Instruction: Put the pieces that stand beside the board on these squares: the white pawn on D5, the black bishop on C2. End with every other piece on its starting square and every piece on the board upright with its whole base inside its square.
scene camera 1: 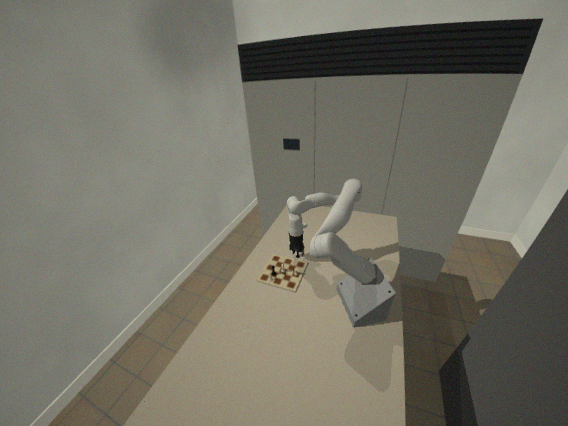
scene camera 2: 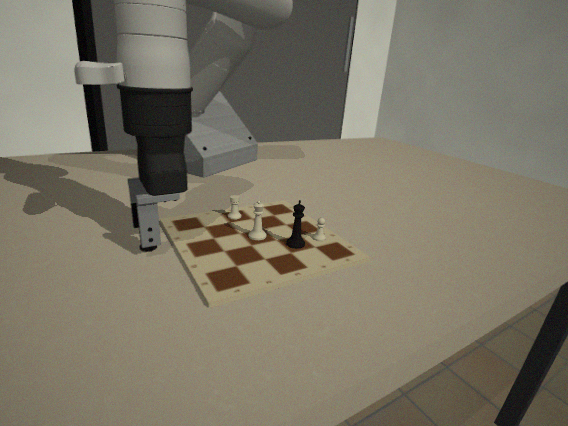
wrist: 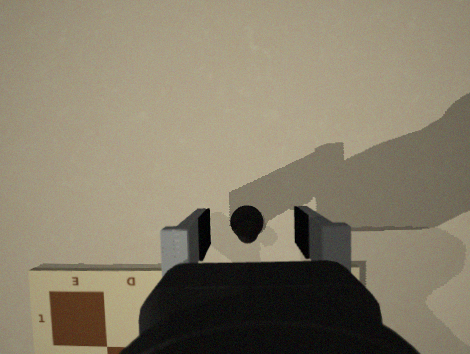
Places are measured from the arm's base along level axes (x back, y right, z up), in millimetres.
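Pixels of known places: gripper, fingertip midpoint: (scene camera 1: 298, 254) (scene camera 2: 146, 234) (wrist: 252, 225); arm's base, origin of the base link: (scene camera 1: 365, 273).
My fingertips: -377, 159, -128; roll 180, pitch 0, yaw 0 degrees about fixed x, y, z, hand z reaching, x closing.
Ahead of a thing's pixels: the offset from my fingertips to its top centre, as dx, dy, dz. "*": to the spot under its first point.
The black bishop @[-3, -1, +27] (scene camera 2: 148, 248) (wrist: 246, 220) stands upright on the table beside the board's row-1 edge. My gripper (scene camera 1: 298, 255) (scene camera 2: 149, 244) (wrist: 252, 225) is open and lowered around it, one finger on each side, with gaps in the wrist view. In scene camera 2 a finger hides most of the bishop; its dark base shows. The white pawn @[-80, -218, +21] (scene camera 2: 320, 231) stands upright on D5 of the board @[-42, -140, -11] (scene camera 1: 260, 281) (scene camera 2: 250, 288) (wrist: 40, 282). C2 @[* -47, -102, -11] (scene camera 2: 234, 243) is bare.
The black king @[-81, -177, +53] (scene camera 1: 273, 270) (scene camera 2: 297, 230) stands on D4, close by the pawn. A tall white piece @[-39, -140, +42] (scene camera 1: 283, 269) (scene camera 2: 257, 225) stands on C3, a white rook @[+34, -137, +22] (scene camera 1: 296, 273) (scene camera 2: 234, 209) on A3. The arm's base (scene camera 1: 367, 300) (scene camera 2: 225, 145) is beyond the board.
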